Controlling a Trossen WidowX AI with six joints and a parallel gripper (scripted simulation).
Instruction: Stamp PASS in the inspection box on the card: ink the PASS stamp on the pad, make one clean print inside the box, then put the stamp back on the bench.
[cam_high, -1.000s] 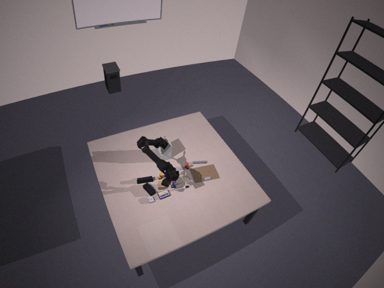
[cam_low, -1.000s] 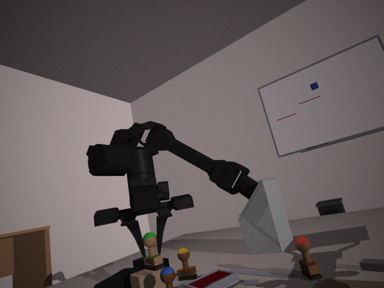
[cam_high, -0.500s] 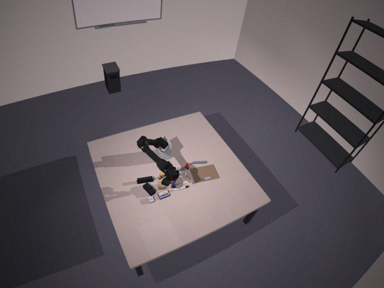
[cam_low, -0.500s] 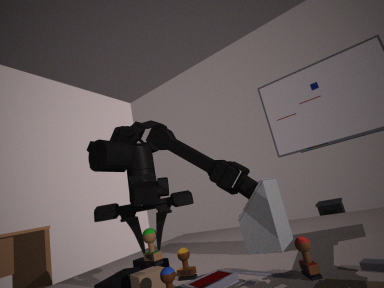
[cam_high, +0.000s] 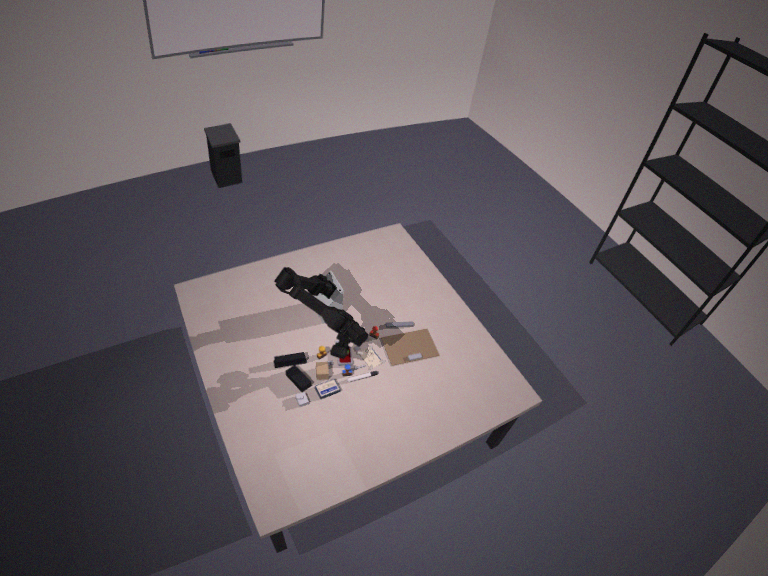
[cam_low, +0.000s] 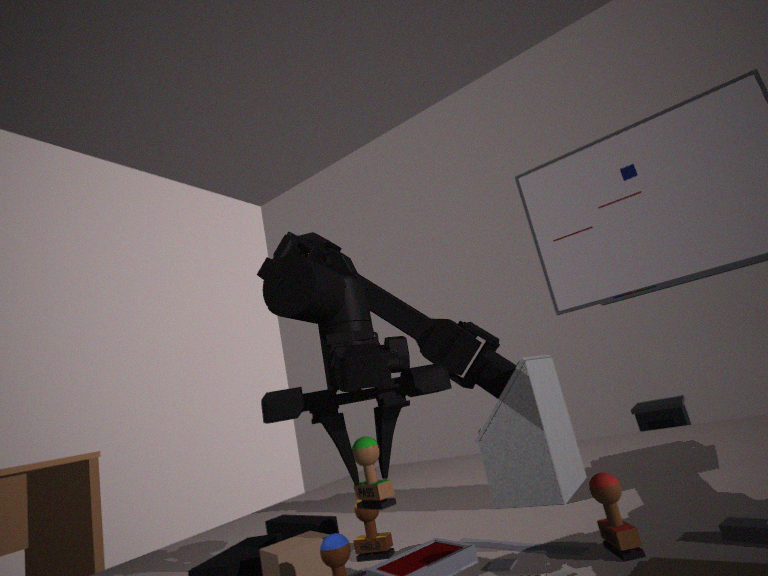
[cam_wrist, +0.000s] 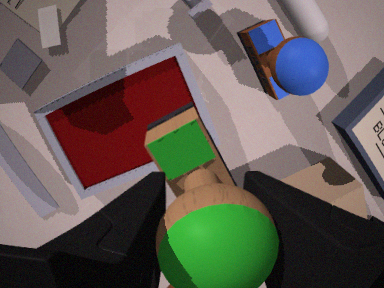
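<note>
The red ink pad lies 9 cm below my gripper tip, 2 cm to the left of it and 2 cm behind it. Also, from my gripper tip: yellow-knobbed stamp 8 cm behind, 7 cm below, 6 cm to the right; marker 11 cm ahead, 8 cm below, 5 cm to the left; blue-knobbed stamp 7 cm below, 5 cm ahead, 2 cm to the right.
</note>
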